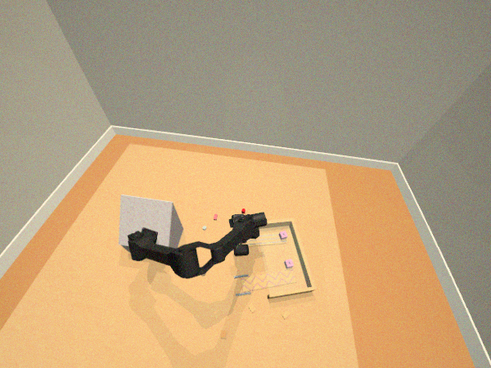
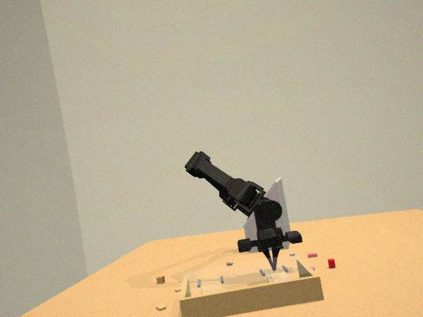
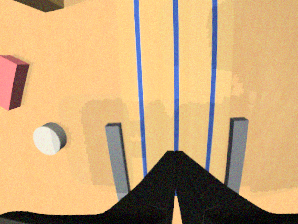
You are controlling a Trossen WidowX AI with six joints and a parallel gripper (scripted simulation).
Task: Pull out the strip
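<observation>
Right now my gripper tip is 9 cm short of the strip and 4 cm to the right of it.
</observation>
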